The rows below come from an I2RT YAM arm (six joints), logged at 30 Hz.
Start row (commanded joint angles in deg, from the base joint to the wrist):
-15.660 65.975 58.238 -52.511 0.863 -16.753
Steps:
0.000 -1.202 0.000 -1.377 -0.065 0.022
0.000 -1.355 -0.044 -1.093 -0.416 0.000
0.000 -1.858 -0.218 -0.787 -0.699 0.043
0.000 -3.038 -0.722 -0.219 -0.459 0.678
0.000 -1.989 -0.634 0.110 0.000 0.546
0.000 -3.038 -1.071 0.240 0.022 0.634
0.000 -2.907 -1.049 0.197 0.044 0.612
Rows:
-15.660 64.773 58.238 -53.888 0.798 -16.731
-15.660 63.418 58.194 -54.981 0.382 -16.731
-15.660 61.560 57.976 -55.768 -0.317 -16.688
-15.660 58.522 57.254 -55.987 -0.776 -16.010
-15.660 56.533 56.620 -55.877 -0.776 -15.464
-15.660 53.495 55.549 -55.637 -0.754 -14.830
-15.660 50.588 54.500 -55.440 -0.710 -14.218

